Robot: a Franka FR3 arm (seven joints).
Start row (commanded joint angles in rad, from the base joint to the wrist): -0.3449 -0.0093 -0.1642 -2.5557 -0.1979 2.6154 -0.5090
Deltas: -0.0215 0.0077 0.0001 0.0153 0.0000 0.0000 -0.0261; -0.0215 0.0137 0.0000 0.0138 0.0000 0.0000 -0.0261; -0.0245 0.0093 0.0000 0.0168 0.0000 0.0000 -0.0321; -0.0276 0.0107 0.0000 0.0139 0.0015 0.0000 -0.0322; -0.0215 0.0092 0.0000 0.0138 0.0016 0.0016 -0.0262; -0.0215 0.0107 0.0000 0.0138 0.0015 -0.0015 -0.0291; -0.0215 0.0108 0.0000 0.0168 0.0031 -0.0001 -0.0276; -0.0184 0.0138 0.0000 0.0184 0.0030 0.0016 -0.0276; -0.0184 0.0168 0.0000 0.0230 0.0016 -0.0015 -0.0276
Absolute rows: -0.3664 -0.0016 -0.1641 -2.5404 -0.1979 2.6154 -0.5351; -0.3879 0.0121 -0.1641 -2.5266 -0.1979 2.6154 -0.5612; -0.4124 0.0214 -0.1641 -2.5098 -0.1979 2.6154 -0.5933; -0.4400 0.0321 -0.1641 -2.4959 -0.1964 2.6154 -0.6255; -0.4615 0.0413 -0.1641 -2.4821 -0.1948 2.6170 -0.6517; -0.4830 0.0520 -0.1641 -2.4683 -0.1933 2.6155 -0.6808; -0.5045 0.0628 -0.1641 -2.4515 -0.1902 2.6154 -0.7084; -0.5229 0.0766 -0.1641 -2.4331 -0.1872 2.6170 -0.7360; -0.5413 0.0934 -0.1641 -2.4101 -0.1856 2.6155 -0.7636
